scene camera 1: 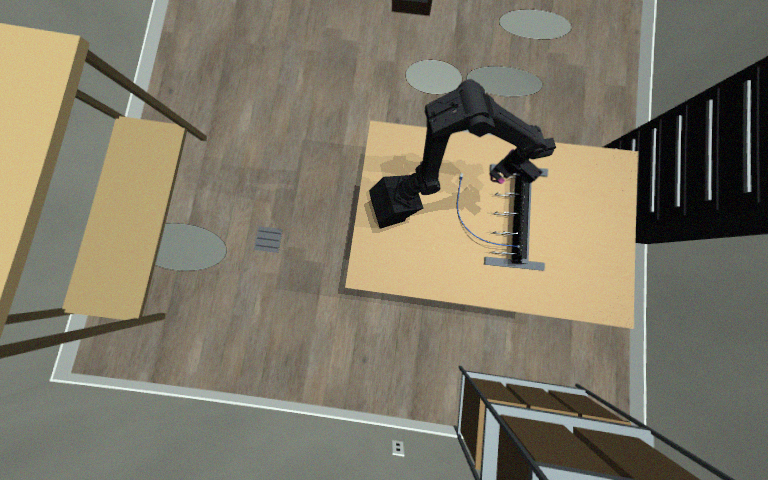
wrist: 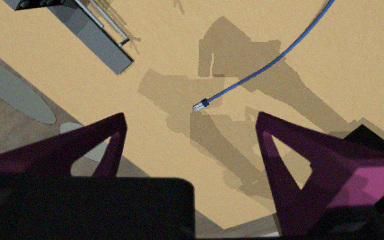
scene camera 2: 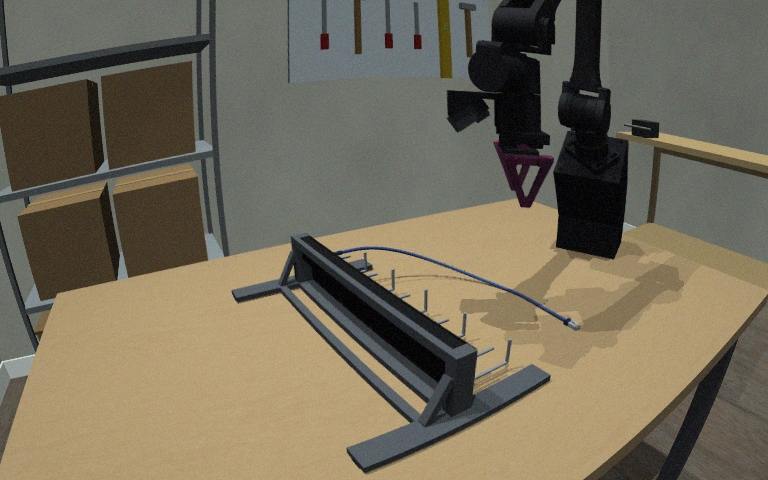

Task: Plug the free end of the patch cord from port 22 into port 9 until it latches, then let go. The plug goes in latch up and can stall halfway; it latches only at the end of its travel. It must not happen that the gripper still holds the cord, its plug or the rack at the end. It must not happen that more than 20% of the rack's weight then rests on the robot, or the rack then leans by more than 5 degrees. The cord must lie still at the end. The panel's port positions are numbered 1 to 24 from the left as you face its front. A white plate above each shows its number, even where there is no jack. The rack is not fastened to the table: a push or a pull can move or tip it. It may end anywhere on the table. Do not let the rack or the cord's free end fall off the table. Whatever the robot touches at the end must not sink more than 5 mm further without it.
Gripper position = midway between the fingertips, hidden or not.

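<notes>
The gripper (scene camera 2: 520, 198) is visible in the scene, and the wrist view shows the gripper (wrist: 191, 119) too.
</notes>
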